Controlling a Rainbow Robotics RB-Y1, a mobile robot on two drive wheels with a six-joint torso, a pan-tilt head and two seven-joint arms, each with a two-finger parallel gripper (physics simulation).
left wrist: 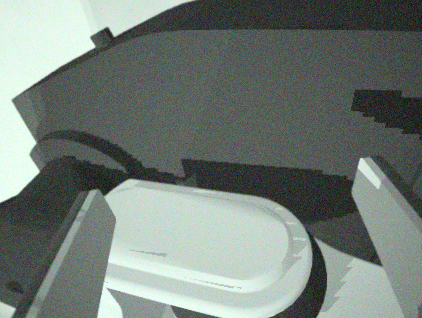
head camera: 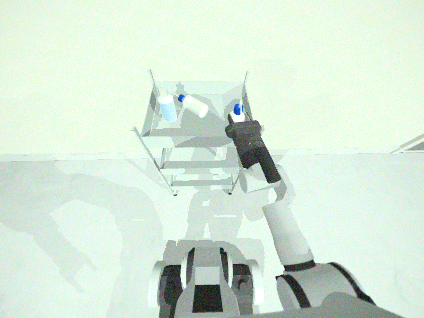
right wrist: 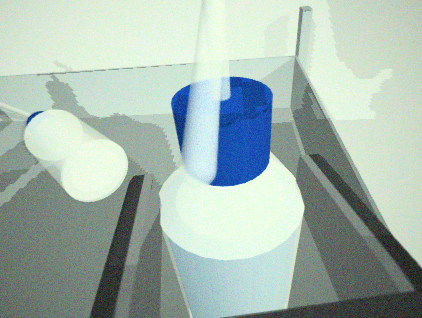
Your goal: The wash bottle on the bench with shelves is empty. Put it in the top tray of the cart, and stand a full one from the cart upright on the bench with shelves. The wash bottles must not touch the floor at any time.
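Frame: origin at the robot's base, x left, y up, z ahead, level; centimetres.
Where they show: left gripper, fingertip midpoint: (left wrist: 228, 190); right gripper, fingertip midpoint: (head camera: 237, 114) (right wrist: 227, 182).
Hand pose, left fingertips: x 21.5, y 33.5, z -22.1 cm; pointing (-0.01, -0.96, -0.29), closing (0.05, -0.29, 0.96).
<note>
Each offset is from my left fingertips to the centre of the thing. "spot": to the spot under its first point.
My right gripper (head camera: 238, 121) (right wrist: 227, 182) is shut on a wash bottle @(dx -32.1, dy +41.5, dz +80.4 cm) (head camera: 238, 117) (right wrist: 232, 215) with a blue cap and light-blue contents. The bottle is upright at the right side of the cart's top tray (head camera: 170, 141) (right wrist: 140, 92); its base is hidden in the right wrist view. A white wash bottle @(dx -12.4, dy +36.6, dz +95.9 cm) (head camera: 196, 106) (right wrist: 94, 170) with no blue contents showing lies on its side in the tray. Another wash bottle @(dx -4.2, dy +41.5, dz +91.1 cm) (head camera: 169, 110) with light-blue contents stands at the tray's left. My left gripper (left wrist: 228, 190) is open and empty. The bench with shelves is not recognisable in these views.
The cart's lower shelves @(spot: dx -17.4, dy +6.3, dz +80.6 cm) (head camera: 200, 163) show below the top tray. Its corner post @(spot: dx -39.3, dy +42.3, dz +106.6 cm) (right wrist: 305, 32) rises at the tray's far right corner. A grey-framed edge (head camera: 415, 145) shows at the far right. The robot's own dark and white body parts fill the left wrist view.
</note>
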